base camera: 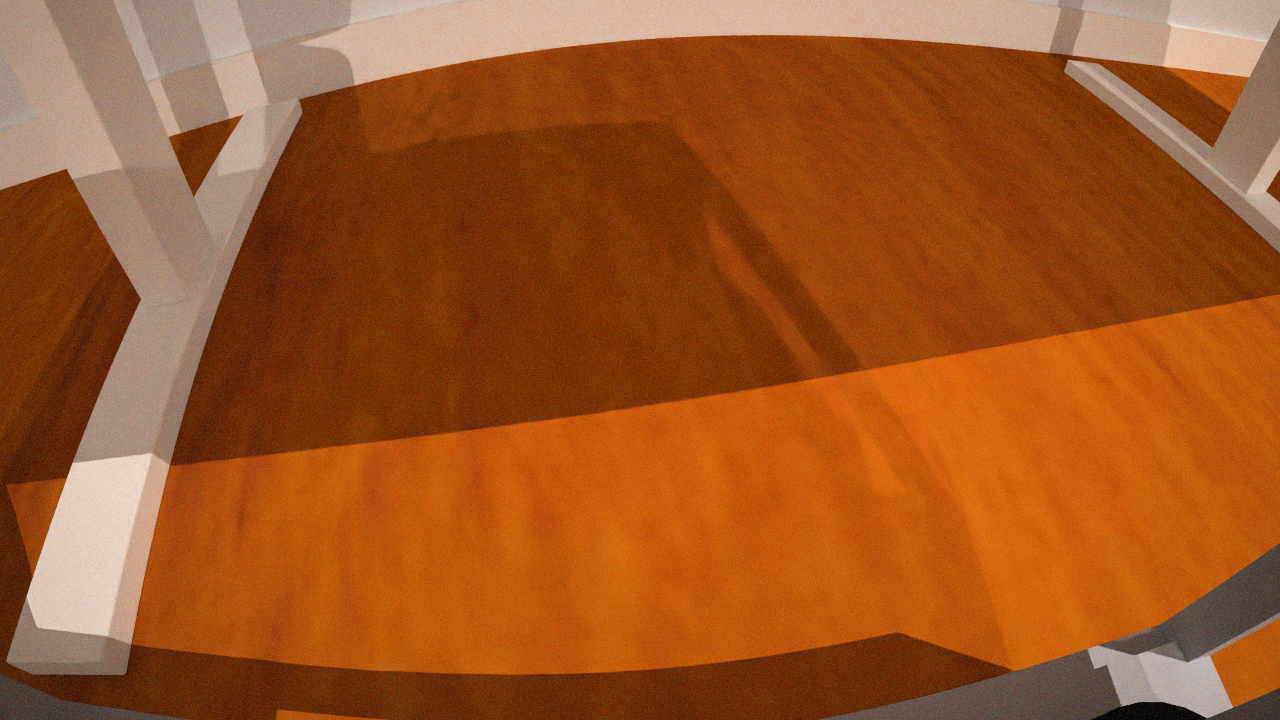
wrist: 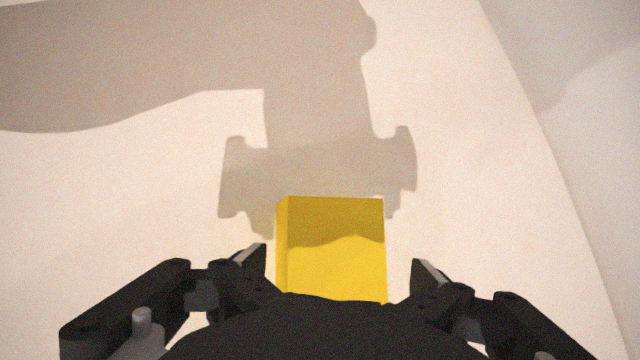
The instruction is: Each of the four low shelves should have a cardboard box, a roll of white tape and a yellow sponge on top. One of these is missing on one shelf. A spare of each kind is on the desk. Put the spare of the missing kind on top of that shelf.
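Frame: origin at the arm's base, x ahead, y left, z up, level; metres.
Where they show: gripper, fingertip midpoint: [wrist: 337,267].
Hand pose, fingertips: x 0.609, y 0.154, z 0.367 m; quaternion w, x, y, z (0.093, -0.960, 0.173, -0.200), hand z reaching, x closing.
Note:
After its pixels a point has its place.
A yellow sponge [wrist: 336,250] {x 0.611, y 0.163, z 0.368 m} rests on the pale desk top [wrist: 150,200] {x 0.511, y 0.226, z 0.323 m} in the wrist view. Its lower part is hidden behind the gripper's dark body. My gripper [wrist: 337,267] {x 0.609, y 0.154, z 0.367 m} is open, with one finger to the left of the sponge and one to the right and a gap on each side. The shadow of the arm and gripper falls on the desk just beyond the sponge and over its far part. The low shelves, the cardboard boxes and the tape rolls do not show in either view.
In the base camera view, a white desk leg with a long foot [base camera: 107,528] stands at the left on the wooden floor [base camera: 572,537] {x 0.293, y 0.016, z -0.397 m}. Another white foot [base camera: 1154,134] {x 0.786, y -0.812, z -0.385 m} is at the upper right. A pale wall base [base camera: 626,19] {x 0.996, y -0.060, z -0.363 m} runs along the back. The desk edge slants down the wrist view's right side.

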